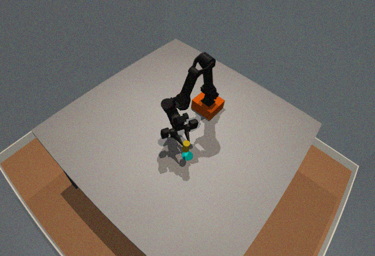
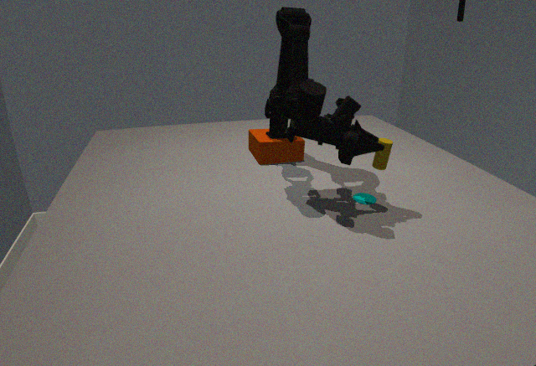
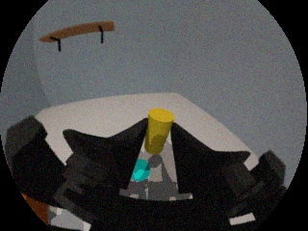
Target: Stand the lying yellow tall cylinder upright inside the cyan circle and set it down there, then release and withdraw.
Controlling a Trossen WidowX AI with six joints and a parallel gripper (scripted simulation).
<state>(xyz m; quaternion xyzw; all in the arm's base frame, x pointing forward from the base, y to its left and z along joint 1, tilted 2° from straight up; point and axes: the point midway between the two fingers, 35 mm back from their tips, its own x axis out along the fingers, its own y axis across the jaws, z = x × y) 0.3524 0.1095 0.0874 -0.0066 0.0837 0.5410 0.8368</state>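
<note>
The cyan circle lies 150 mm below my gripper tip, 30 mm behind it and 10 mm to the right of it. Round my gripper tip: yellow tall cylinder 20 mm below.
</note>
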